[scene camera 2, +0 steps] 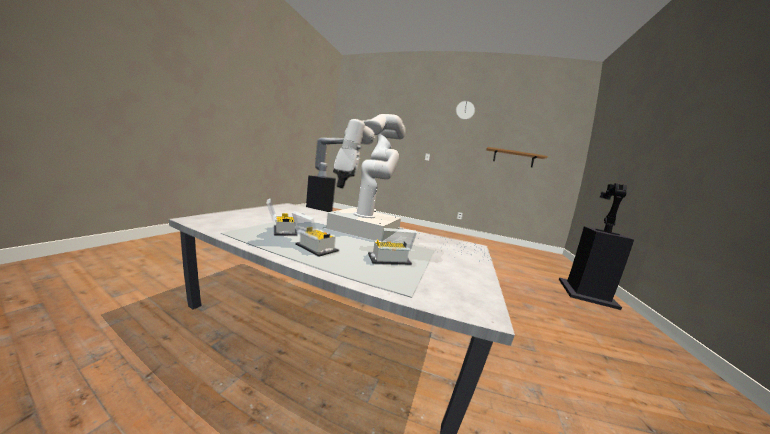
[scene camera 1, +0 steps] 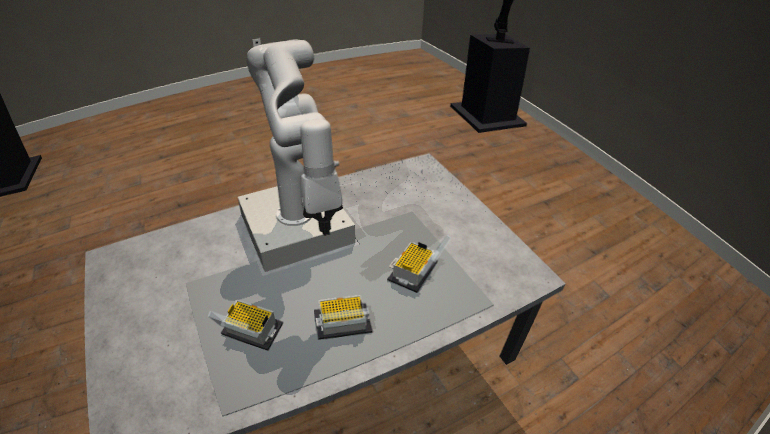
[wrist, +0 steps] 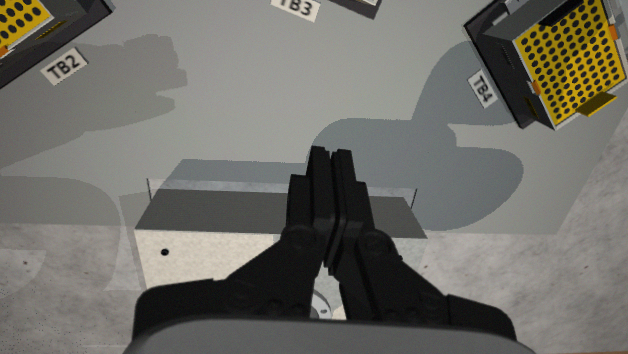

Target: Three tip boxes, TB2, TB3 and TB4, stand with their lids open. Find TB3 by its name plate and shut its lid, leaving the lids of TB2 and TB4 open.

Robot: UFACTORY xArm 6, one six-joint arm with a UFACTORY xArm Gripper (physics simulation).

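Places are measured from the arm's base along level axes (x ahead, y left, z up), in millimetres.
Pixels of known places: gripper, fingertip midpoint: (scene camera 2: 339,187) (scene camera 1: 325,232) (wrist: 324,173); arm's base, link origin: (scene camera 2: 364,215) (scene camera 1: 294,214).
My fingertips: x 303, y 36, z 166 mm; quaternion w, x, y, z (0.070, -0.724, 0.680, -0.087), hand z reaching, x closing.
Ahead of a thing's pixels: the offset from my fingertips to its top centre. "spot": to the spot under its first point. Level surfaces: height alone.
TB3 {spot: dx +184, dy -13, dz -174 mm} (scene camera 1: 343,325) (scene camera 2: 318,243) is the middle box, white with a yellow rack. Its clear lid {spot: dx +208, dy +6, dz -110 mm} (scene camera 2: 303,218) stands open. In the wrist view its name plate {spot: dx +50, dy +11, dz -244 mm} (wrist: 296,8) is cut by the top edge, and most of the box lies outside. TB2 {dx +0, dy +277, dz -172 mm} (scene camera 1: 410,272) (scene camera 2: 390,252) (wrist: 20,20) is at the right in both scene views, its lid {dx +51, dy +320, dz -93 mm} (scene camera 1: 441,249) (scene camera 2: 400,237) open. TB4 {dx +66, dy -259, dz -172 mm} (scene camera 1: 249,323) (scene camera 2: 284,224) (wrist: 575,65) is at the left there, its lid {dx +119, dy -299, dz -93 mm} (scene camera 1: 216,318) (scene camera 2: 270,210) open. My gripper (scene camera 1: 325,232) (scene camera 2: 340,186) (wrist: 324,173) is shut and empty, high above the front of the robot base, apart from all three boxes.
The boxes stand on a grey mat {dz -246 mm} (scene camera 1: 226,396) (scene camera 2: 404,288) on the table {dz -250 mm} (scene camera 1: 129,350) (scene camera 2: 469,296). The pale robot base block (scene camera 1: 310,250) (scene camera 2: 350,225) (wrist: 210,250) is behind them. TB2's plate {spot: dx -51, dy +233, dz -244 mm} (wrist: 64,66) and TB4's plate {spot: dx +13, dy -218, dz -245 mm} (wrist: 482,89) are readable in the wrist view.
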